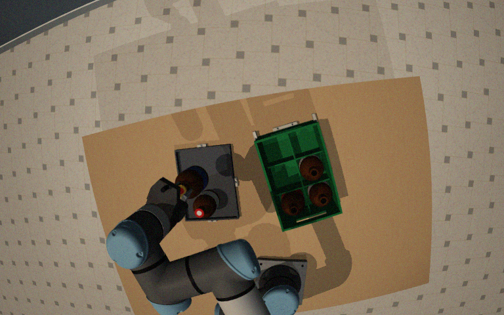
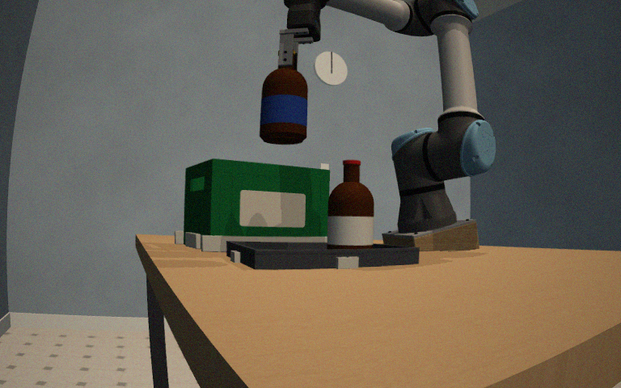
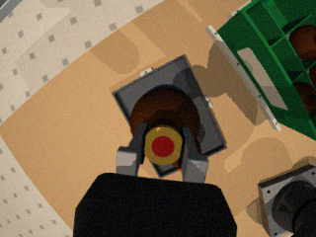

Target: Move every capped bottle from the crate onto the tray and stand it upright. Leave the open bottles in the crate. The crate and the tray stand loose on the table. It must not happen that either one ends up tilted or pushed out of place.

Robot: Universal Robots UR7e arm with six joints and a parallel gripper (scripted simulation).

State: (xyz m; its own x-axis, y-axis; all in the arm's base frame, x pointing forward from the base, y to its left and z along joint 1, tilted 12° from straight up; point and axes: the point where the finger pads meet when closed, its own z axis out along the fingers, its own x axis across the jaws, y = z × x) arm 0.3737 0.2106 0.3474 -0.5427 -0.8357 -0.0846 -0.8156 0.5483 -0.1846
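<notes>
Right now the red-capped bottle is 110 mm behind my hand, 10 mm to the left of it and 240 mm below it. Also, from my hand: dark grey tray (50 mm behind, 10 mm to the left, 310 mm below); then green crate (30 mm behind, 290 mm to the right, 240 mm below); then open bottle (120 mm behind, 260 mm to the right, 240 mm below).
</notes>
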